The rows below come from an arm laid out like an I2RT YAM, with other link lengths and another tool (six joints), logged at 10 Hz.
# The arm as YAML. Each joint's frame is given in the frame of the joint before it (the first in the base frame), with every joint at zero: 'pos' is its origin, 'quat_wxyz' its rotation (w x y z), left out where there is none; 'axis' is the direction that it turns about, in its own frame. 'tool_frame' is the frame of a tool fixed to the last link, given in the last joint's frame.
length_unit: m
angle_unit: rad
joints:
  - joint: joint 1
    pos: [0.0, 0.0, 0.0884]
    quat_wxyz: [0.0, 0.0, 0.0, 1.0]
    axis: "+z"
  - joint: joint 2
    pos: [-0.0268, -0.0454, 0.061]
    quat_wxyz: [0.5, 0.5, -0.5, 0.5]
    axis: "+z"
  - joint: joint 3
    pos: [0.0, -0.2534, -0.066]
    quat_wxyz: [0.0, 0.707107, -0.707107, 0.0]
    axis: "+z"
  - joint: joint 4
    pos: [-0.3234, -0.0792, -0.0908]
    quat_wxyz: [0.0, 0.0, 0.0, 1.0]
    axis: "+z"
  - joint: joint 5
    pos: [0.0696, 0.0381, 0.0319]
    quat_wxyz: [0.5, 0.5, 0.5, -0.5]
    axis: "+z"
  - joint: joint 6
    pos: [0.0, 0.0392, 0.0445]
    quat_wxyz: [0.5, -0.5, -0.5, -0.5]
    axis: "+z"
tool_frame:
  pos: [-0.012, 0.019, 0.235]
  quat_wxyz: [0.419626, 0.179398, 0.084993, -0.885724]
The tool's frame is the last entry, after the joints.
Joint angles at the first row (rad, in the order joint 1, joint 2, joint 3, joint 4, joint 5, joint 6):
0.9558, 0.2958, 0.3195, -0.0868, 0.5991, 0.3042
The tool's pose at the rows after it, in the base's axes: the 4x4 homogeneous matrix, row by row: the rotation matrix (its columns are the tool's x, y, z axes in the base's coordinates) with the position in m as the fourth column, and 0 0 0 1 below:
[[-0.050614 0.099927 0.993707 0.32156], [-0.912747 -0.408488 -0.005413 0.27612], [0.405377 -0.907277 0.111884 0.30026], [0 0 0 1]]
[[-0.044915 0.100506 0.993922 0.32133], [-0.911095 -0.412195 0.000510 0.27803], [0.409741 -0.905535 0.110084 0.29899], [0 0 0 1]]
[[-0.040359 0.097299 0.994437 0.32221], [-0.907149 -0.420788 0.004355 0.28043], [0.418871 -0.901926 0.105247 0.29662], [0 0 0 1]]
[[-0.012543 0.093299 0.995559 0.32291], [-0.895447 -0.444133 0.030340 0.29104], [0.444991 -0.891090 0.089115 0.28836], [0 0 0 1]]
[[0.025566 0.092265 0.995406 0.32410], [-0.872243 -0.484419 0.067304 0.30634], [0.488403 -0.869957 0.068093 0.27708], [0 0 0 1]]
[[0.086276 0.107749 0.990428 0.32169], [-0.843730 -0.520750 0.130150 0.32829], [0.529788 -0.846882 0.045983 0.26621], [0 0 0 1]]
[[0.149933 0.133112 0.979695 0.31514], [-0.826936 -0.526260 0.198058 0.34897], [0.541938 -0.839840 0.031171 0.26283], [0 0 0 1]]
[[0.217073 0.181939 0.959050 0.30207], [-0.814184 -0.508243 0.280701 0.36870], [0.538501 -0.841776 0.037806 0.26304], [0 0 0 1]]
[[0.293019 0.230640 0.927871 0.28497], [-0.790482 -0.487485 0.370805 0.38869], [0.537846 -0.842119 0.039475 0.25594], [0 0 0 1]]
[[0.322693 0.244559 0.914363 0.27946], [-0.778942 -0.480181 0.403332 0.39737], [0.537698 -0.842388 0.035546 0.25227], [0 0 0 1]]
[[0.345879 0.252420 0.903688 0.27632], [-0.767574 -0.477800 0.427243 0.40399], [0.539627 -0.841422 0.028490 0.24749], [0 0 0 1]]
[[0.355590 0.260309 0.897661 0.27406], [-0.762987 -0.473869 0.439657 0.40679], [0.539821 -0.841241 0.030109 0.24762], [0 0 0 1]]
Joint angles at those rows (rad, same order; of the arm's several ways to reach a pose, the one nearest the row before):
0.9569, 0.2989, 0.3195, -0.0868, 0.5976, 0.2924
0.9569, 0.3038, 0.3206, -0.0868, 0.5923, 0.2905
0.9569, 0.3206, 0.3268, -0.0856, 0.5896, 0.2882
0.9570, 0.3676, 0.3420, -0.0826, 0.5667, 0.2813
0.9569, 0.4408, 0.3695, -0.0772, 0.5354, 0.2611
0.9573, 0.5183, 0.4011, -0.0685, 0.4786, 0.2337
0.9573, 0.5655, 0.4259, -0.0605, 0.4114, 0.2199
0.9569, 0.5693, 0.4187, -0.0349, 0.3275, 0.2008
0.9573, 0.5690, 0.3943, -0.0040, 0.2341, 0.1825
0.9569, 0.5850, 0.3924, 0.0116, 0.1986, 0.1783
0.9535, 0.6041, 0.3924, 0.0242, 0.1692, 0.1745
0.9524, 0.6071, 0.3924, 0.0292, 0.1547, 0.1707

